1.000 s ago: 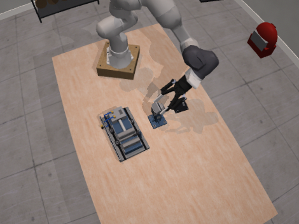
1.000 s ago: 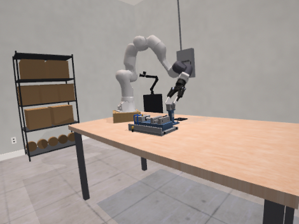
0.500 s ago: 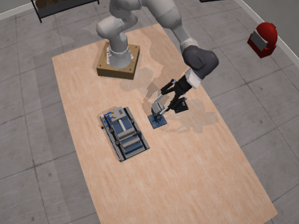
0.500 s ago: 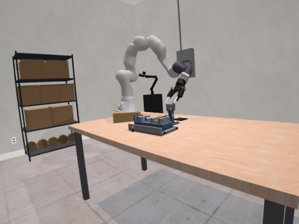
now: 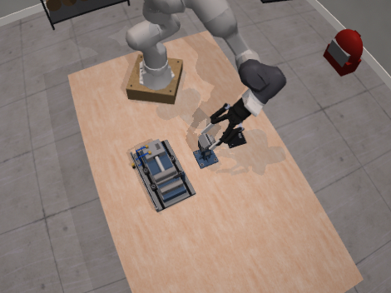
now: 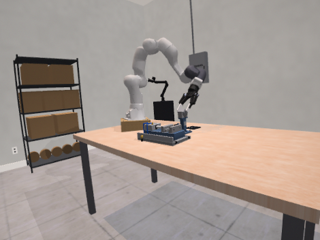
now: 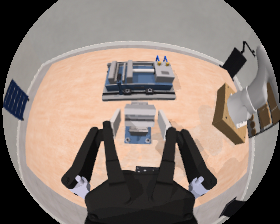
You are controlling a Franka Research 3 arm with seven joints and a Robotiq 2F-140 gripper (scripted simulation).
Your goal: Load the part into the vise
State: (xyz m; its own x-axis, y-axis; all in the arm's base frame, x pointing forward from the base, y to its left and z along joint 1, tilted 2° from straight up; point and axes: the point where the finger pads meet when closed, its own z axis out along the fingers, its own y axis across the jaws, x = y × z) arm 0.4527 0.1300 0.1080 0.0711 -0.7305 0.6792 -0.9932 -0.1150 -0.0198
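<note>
The part is 20 mm to the right of my hand and 20 mm below it. Also, from my hand: vise (30 mm ahead, 230 mm to the right, 140 mm below); then black infeed plate (50 mm behind, 150 mm to the left, 170 mm below).
</note>
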